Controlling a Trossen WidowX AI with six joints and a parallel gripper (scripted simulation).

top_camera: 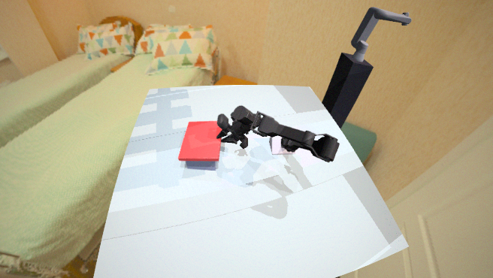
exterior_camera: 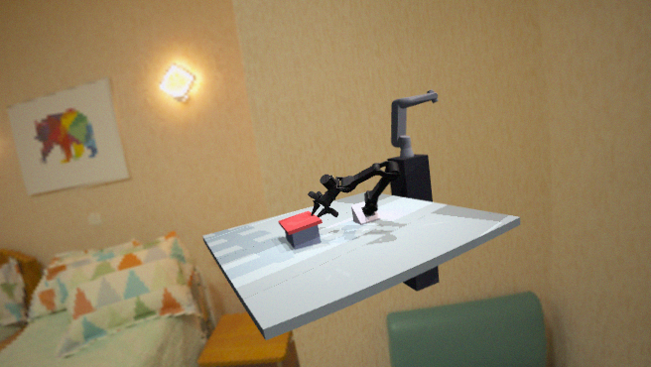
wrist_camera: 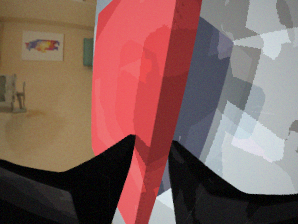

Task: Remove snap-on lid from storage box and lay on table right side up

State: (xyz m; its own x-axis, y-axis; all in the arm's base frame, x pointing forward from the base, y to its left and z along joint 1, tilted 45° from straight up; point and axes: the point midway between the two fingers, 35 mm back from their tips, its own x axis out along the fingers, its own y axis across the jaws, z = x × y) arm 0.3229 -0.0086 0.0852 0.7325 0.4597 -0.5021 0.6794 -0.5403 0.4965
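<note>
The red lid is 8 cm ahead of my gripper tip. Round my gripper tip: storage box 7 cm ahead, 6 cm below.
</note>
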